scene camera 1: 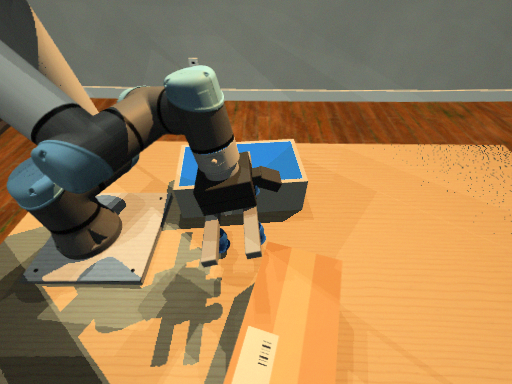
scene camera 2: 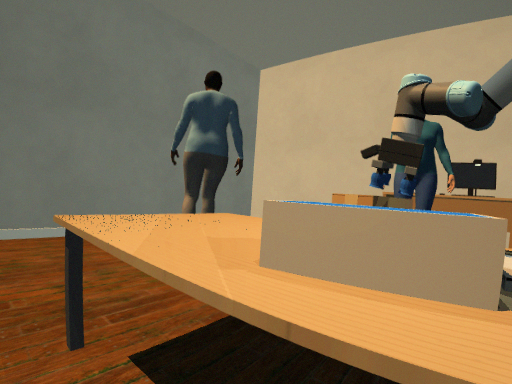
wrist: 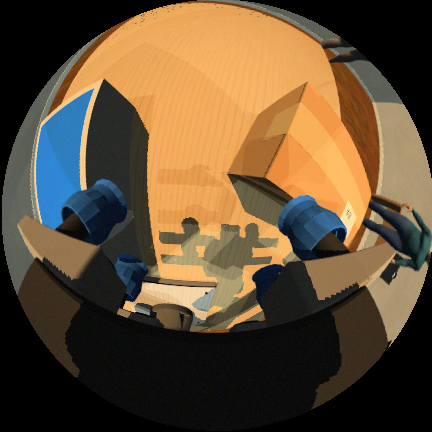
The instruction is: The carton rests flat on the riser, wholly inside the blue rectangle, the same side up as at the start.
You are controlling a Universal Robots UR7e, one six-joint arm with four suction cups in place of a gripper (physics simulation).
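Frame: origin at the arm's base, x ahead, y left, z up, level; metres.
Where they show: hand, tool point: (scene camera 1: 238, 216) (scene camera 2: 393, 188) (wrist: 199, 249); arm's base, link origin: (scene camera 1: 92, 234) (wrist: 171, 312).
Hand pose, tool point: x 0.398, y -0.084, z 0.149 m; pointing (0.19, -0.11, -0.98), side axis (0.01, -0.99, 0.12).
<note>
Each offset is from my tool point to the centre of the thing. Level surfaces: height alone.
The orange-brown carton @(dx +0.076, dy -0.219, dz -0.094 m) (scene camera 1: 295, 310) (wrist: 320, 165) lies flat on the table, with a paler tape band and a barcode label on top; its near end is cut off in scene camera 1. The grey riser @(dx +0.007, dy +0.241, dz -0.108 m) (scene camera 1: 287, 200) (scene camera 2: 380, 250) (wrist: 112, 135) stands apart from it. The riser's top bears the blue rectangle @(dx +0.007, dy +0.241, dz -0.048 m) (scene camera 1: 275, 155) (wrist: 60, 150) inside a pale border, with no carton on it. My gripper (scene camera 1: 239, 220) (scene camera 2: 394, 182) (wrist: 203, 245) is open, its blue cups pointing down and holding nothing, above the table between riser and carton. The arm hides part of the rectangle in scene camera 1.
The arm's base plate (scene camera 1: 150, 255) is left of the riser on the wooden table @(dz -0.168 m) (scene camera 1: 400, 300) (scene camera 2: 200, 240). One person (scene camera 2: 207, 125) stands beyond the table, another (scene camera 2: 435, 145) behind the arm. A monitor (scene camera 2: 475, 175) stands in the background.
</note>
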